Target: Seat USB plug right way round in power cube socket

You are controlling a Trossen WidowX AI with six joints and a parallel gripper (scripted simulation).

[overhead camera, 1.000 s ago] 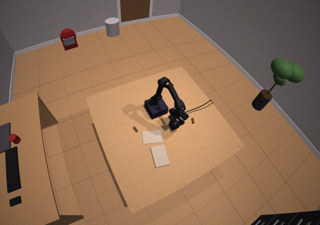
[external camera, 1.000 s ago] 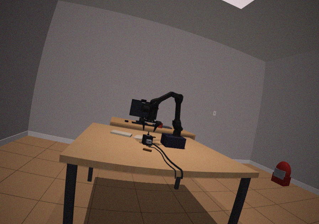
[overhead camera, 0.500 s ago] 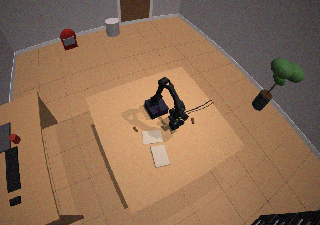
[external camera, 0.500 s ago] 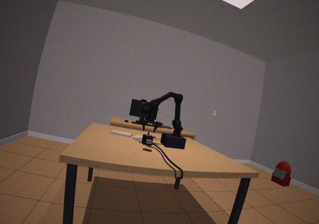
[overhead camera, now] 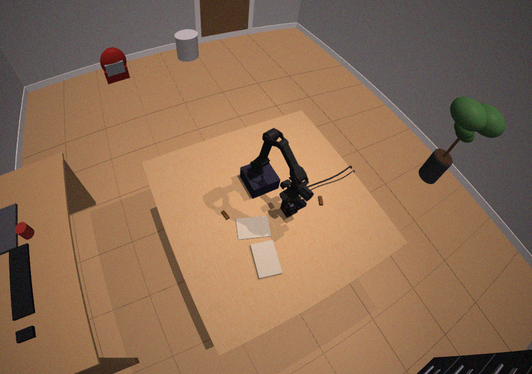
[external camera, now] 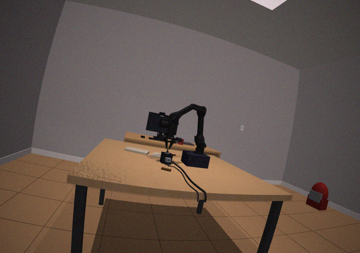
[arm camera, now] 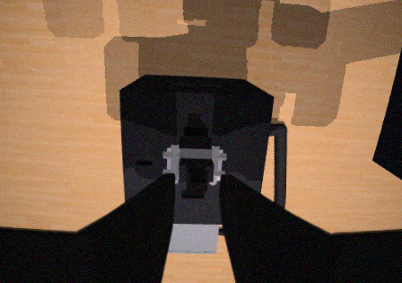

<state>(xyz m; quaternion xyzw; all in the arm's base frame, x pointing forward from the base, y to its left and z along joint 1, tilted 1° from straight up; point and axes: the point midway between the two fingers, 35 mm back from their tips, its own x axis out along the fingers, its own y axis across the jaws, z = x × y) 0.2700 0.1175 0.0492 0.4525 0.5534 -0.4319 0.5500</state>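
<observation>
Right now the grey-rimmed socket is 40 mm below my gripper tip and 10 mm to the left of it. The rest, counted from my gripper tip: usb plug 20 mm below.
</observation>
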